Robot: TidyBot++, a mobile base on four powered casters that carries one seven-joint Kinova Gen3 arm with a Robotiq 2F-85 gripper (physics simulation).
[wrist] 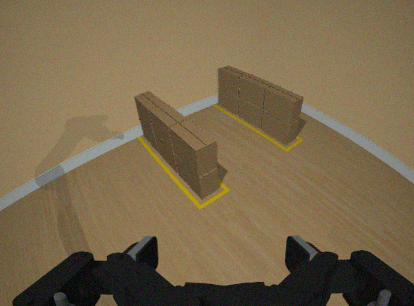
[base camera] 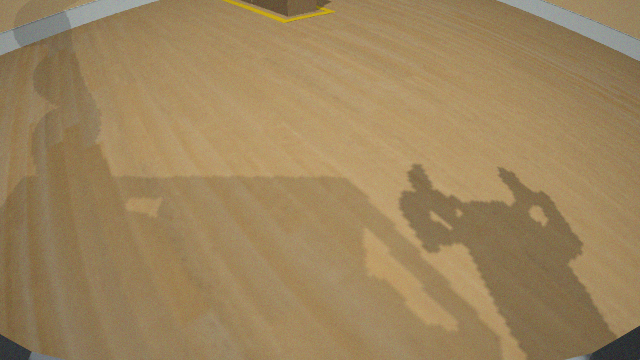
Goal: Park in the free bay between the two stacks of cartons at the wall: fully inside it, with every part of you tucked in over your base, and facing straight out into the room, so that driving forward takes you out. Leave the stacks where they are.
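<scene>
The left stack of cartons (wrist: 184,159) stands nearer, left of centre in the wrist view, a long low block running back to the wall. Its front lower corner (base camera: 296,6) shows at the top edge of the base camera view. The right stack (wrist: 257,109) stands farther back, right of centre, by the room's corner. The bay (wrist: 237,137) is the strip of floor between them, partly hidden behind the left stack. My gripper (wrist: 221,251) is open and empty, high above the floor and short of both stacks.
Yellow tape (base camera: 285,20) (wrist: 171,175) edges the left stack, and more tape (wrist: 250,127) edges the right one. A grey skirting (base camera: 565,22) (wrist: 357,137) runs along the walls, which meet behind the stacks. Shadows of my arm and base lie on the floor in front of me.
</scene>
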